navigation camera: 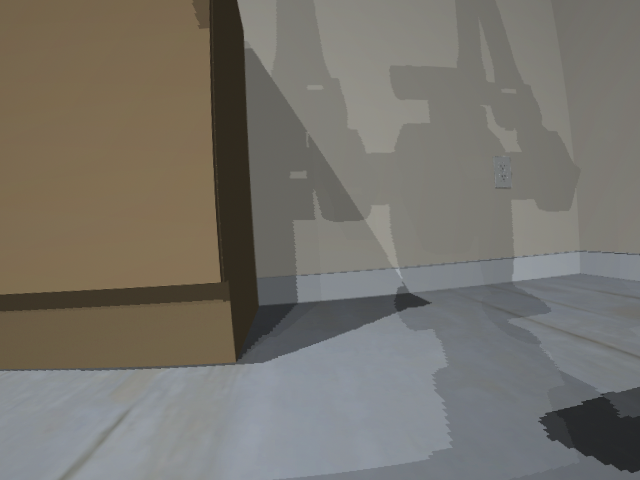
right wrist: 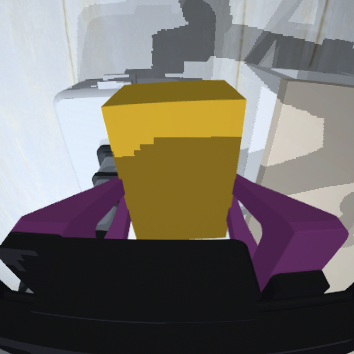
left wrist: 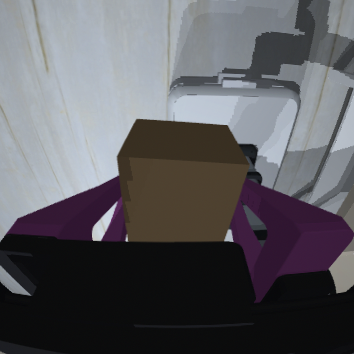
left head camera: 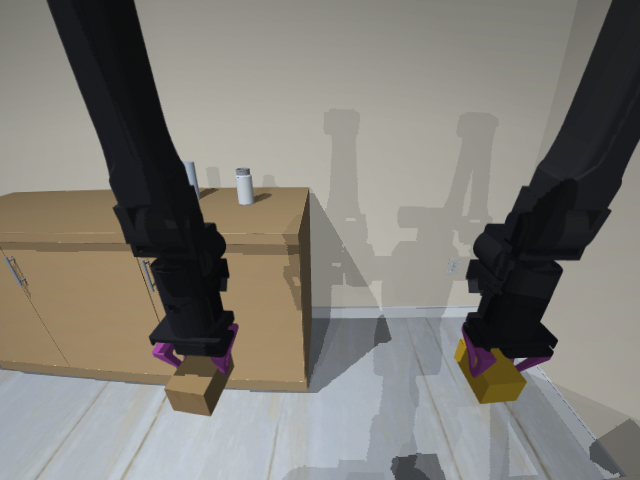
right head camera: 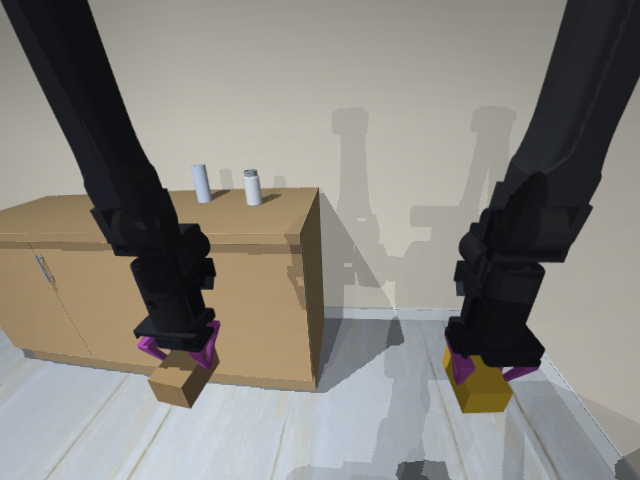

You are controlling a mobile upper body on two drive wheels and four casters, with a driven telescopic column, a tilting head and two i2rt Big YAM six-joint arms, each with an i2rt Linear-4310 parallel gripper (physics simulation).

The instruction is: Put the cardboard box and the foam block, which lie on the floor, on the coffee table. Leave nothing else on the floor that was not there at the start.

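Frame: origin at the left arm's base, x ahead, y left, z up, level; centimetres.
Seen in the pictures: left gripper, fingertip midpoint: (left wrist: 178, 178) (left head camera: 207, 371) (right head camera: 192, 365); right gripper, fingertip midpoint: (right wrist: 178, 177) (left head camera: 490, 373) (right head camera: 476, 381).
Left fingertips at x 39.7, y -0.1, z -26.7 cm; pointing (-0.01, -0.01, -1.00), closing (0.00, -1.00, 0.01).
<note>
Pixels of each thing's top centre, then the offset from my left fingertips to it. Level surfaces: height alone.
- brown cardboard box, top centre: (left wrist: 177, 228) (left head camera: 198, 365) (right head camera: 182, 359) dx -1.4, dy +0.1, dz +3.0 cm
- yellow foam block, top centre: (right wrist: 177, 187) (right head camera: 477, 365) (left head camera: 491, 358) dx +1.1, dy -45.1, dz +2.7 cm
- coffee table, surface height: dz -44.0 cm
- white bottle, top centre: (left head camera: 242, 168) (right head camera: 250, 170) dx +81.3, dy +16.2, dz +16.8 cm
- pale cylinder, top centre: (left head camera: 186, 162) (right head camera: 197, 165) dx +87.5, dy +43.5, dz +19.0 cm
The brown cardboard box (left head camera: 188, 395) (right head camera: 168, 390) (left wrist: 182, 142) is held in the air above the floor by my left gripper (left head camera: 199, 364) (right head camera: 187, 360) (left wrist: 178, 178), which is shut on it. The yellow foam block (left head camera: 498, 390) (right head camera: 485, 400) (right wrist: 177, 117) is held in the air by my right gripper (left head camera: 497, 369) (right head camera: 483, 376) (right wrist: 178, 177), which is shut on it. The coffee table (right wrist: 305, 180) shows in part in the right wrist view, as a beige top at the right, beside the held block. It does not show in the head views.
A wooden cabinet (left head camera: 268, 320) (right head camera: 263, 320) (navigation camera: 113, 180) stands close in front at the left. A white bottle (left head camera: 245, 188) (right head camera: 252, 188) and a pale cylinder (left head camera: 191, 178) (right head camera: 201, 183) stand on it. Walls meet at the right. The white robot base (left wrist: 225, 110) (right wrist: 82, 125) shows below.
</note>
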